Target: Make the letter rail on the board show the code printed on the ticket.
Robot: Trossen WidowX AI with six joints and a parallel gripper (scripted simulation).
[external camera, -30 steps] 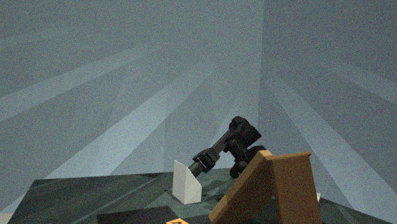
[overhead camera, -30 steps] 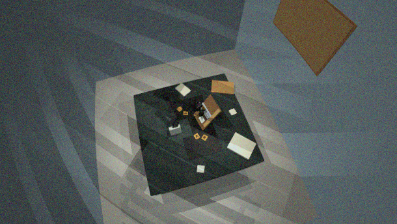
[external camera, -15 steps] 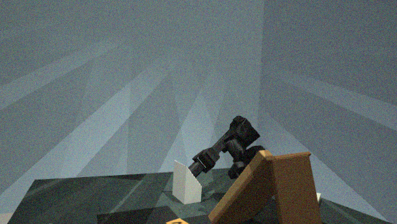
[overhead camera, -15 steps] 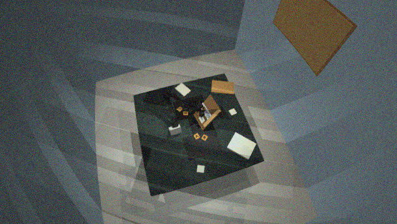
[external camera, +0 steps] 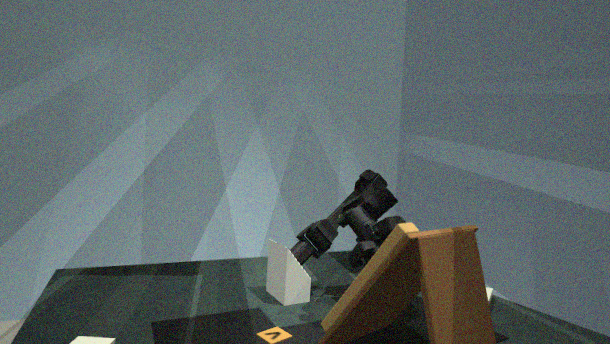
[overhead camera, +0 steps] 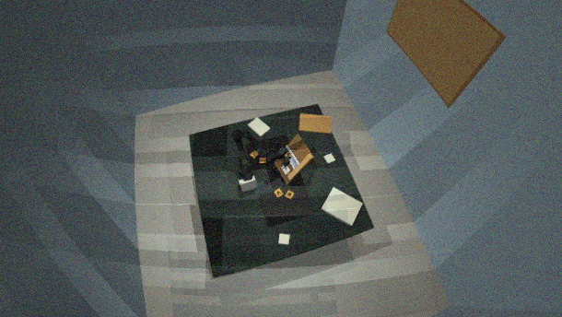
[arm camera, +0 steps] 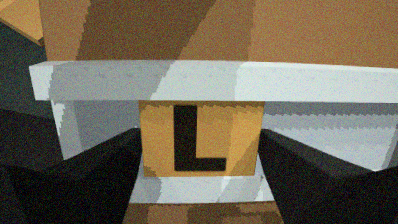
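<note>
Right now my gripper tip is 4 cm past the white ticket, 7 cm to the left of it and 9 cm above it. From my gripper tip the other things lie so: flat orange panel (33 cm ahead, 37 cm to the left, 15 cm below); orange letter tile (right at my gripper tip); yellow letter tile (13 cm behind, 25 cm to the right, 15 cm below).
</note>
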